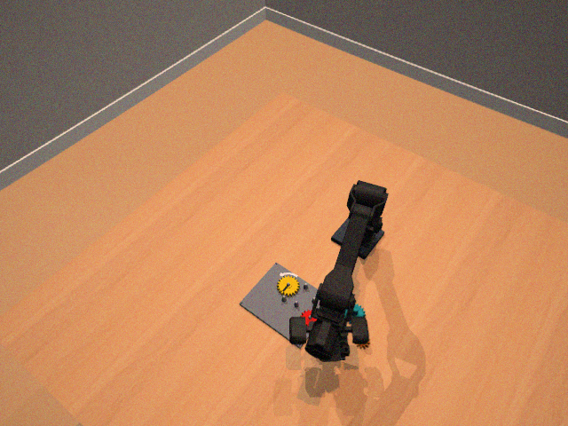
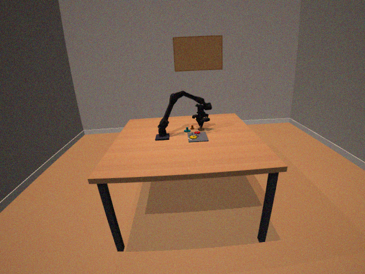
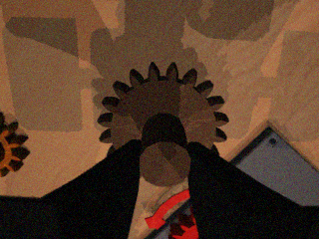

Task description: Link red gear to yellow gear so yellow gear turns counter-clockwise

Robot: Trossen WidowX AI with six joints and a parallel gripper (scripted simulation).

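The red gear lies 70 mm to the right of my gripper tip, 60 mm behind it and 30 mm below it. Also, from my gripper tip: brown gear 10 mm below; then red arrow 50 mm behind, 40 mm to the right, 30 mm below; then orange gear 80 mm to the left, 70 mm behind, 30 mm below.
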